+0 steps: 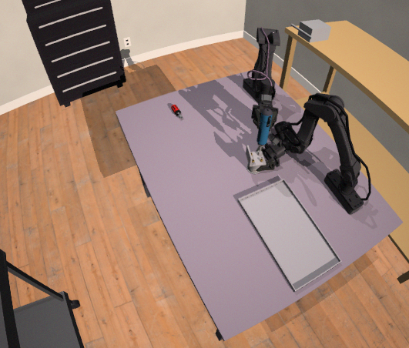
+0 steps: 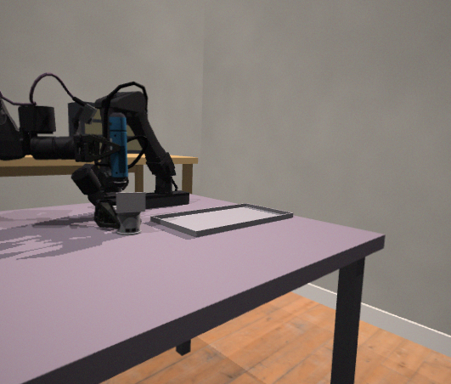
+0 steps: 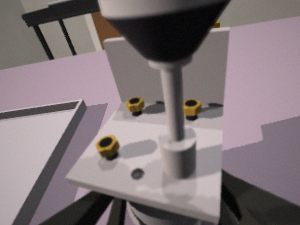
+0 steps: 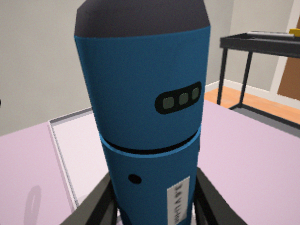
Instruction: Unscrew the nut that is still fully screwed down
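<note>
My left gripper is now 1 cm below the joint module. The rest, counted from my left hand: shallow tray (32 cm to the left, 3 cm ahead, 2 cm below); white L-shaped bracket (5 cm above); socket (6 cm above, 2 cm behind, 1 cm to the right).
</note>
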